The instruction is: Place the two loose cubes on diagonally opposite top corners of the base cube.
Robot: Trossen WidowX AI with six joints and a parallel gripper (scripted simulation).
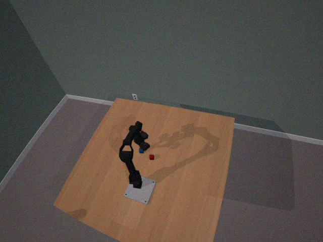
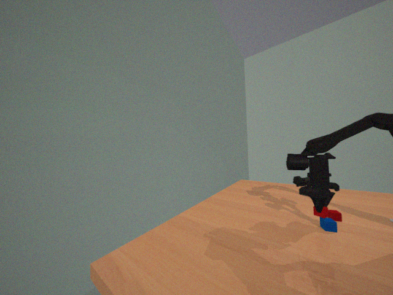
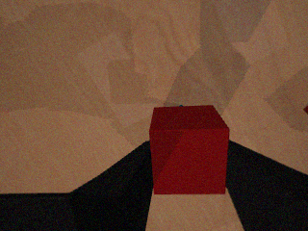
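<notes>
My gripper tip is now 40 mm above the blue base cube, 20 mm past it and 10 mm to the right of it. From my gripper tip the other things lie so: red cube right at my gripper tip.
</notes>
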